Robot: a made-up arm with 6 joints.
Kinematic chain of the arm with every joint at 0, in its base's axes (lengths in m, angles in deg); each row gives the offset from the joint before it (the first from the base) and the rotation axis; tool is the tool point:
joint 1: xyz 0 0 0.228 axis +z
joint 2: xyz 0 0 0 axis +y
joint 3: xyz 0 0 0.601 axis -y
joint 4: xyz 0 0 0 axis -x
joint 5: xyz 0.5 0 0 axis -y
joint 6: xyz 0 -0.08 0 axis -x
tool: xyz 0 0 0
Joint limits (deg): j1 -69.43..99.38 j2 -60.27..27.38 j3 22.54..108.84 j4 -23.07..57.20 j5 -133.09..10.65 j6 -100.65..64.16
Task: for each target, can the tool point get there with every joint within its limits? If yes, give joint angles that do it. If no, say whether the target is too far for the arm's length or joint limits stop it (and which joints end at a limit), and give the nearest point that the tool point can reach.
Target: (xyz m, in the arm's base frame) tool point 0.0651 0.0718 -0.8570
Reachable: no: joint limits stop it (at a limit: joint 2, joint 3, joint 4) | nearest point 0.5209 0.5745 0.6883 | short by 1.688 m
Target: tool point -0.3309 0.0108 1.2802
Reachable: yes | joints -15.86 -19.00 85.60 -0.32 -80.37 -33.32
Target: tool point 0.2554 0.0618 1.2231
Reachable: yes | joints 26.49 -5.09 40.72 42.93 -47.04 -72.29
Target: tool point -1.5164 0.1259 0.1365
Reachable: no: too far | nearest point -1.0230 0.0849 0.5545 | short by 0.648 m
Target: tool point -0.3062 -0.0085 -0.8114
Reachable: no: joint limits stop it (at a limit: joint 2, joint 3, joint 4) | nearest point -1.0261 -0.0285 0.5545 | short by 1.544 m
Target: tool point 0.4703 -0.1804 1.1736
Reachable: yes | joints -14.42 14.83 54.95 43.91 -119.32 -72.75
